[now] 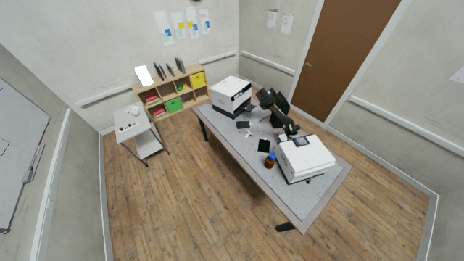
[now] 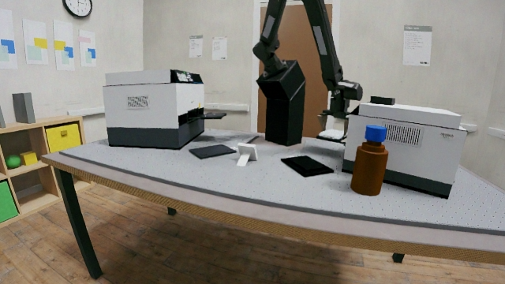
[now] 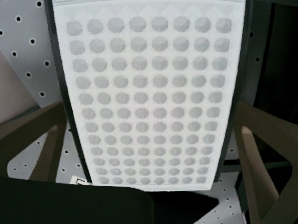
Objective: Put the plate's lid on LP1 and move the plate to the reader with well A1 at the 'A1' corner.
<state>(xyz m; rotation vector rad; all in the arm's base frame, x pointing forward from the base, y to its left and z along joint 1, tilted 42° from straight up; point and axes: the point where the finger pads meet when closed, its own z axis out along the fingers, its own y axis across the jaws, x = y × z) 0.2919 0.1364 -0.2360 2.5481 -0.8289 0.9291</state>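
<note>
Right now my hand is 1 cm above the white well plate.
</note>
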